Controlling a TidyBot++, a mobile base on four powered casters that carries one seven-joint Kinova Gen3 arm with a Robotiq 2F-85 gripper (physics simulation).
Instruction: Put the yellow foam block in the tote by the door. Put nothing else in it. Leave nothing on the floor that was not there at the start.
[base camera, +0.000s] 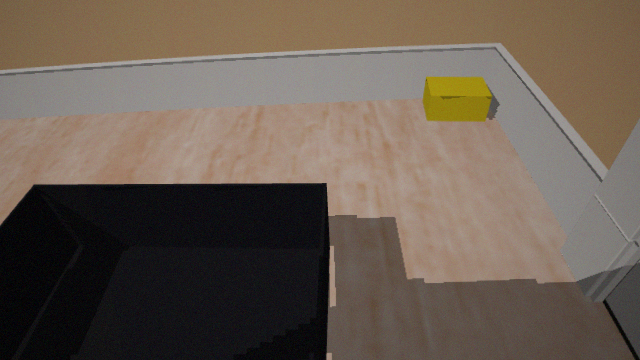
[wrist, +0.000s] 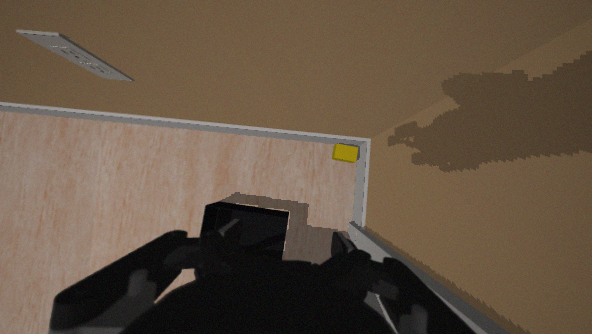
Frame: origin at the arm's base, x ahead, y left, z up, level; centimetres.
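Seen in the pictures: gripper, fingertip midpoint: (wrist: 286, 235).
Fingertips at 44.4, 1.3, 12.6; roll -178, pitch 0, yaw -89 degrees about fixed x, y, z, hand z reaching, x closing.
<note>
A point is followed by its place in that frame, as x, y, z.
The yellow foam block (base camera: 457, 100) @[60.6, -16.9, -35.9] (wrist: 345, 153) @[63.2, -17.2, -35.1] lies on the floor in the corner, close to both baseboards. A black open-topped tote (base camera: 200, 215) @[35.6, 15.1, -33.9] (wrist: 265, 217) @[32.3, 11.3, -39.3] stands on the floor, at the lower left in the base view; no object shows in the visible part of its inside. My gripper (wrist: 286, 235) @[44.4, 1.3, 12.6] is open with nothing between its fingers. In the wrist view it is high above the floor, its fingers overlapping the tote, and the block is beyond them, up and to the right. The gripper does not show in the base view.
White baseboards (base camera: 250, 82) @[66.1, 15.6, -35.2] (wrist: 200, 123) @[65.4, 40.3, -30.7] run along two tan walls that meet behind the block. A white door frame (base camera: 612, 270) @[29.8, -24.1, -35.0] stands at the right in the base view. A wall plate (wrist: 80, 57) @[65.6, 43.0, 1.5] is on the wall at the upper left. Shadows fall beside the tote.
</note>
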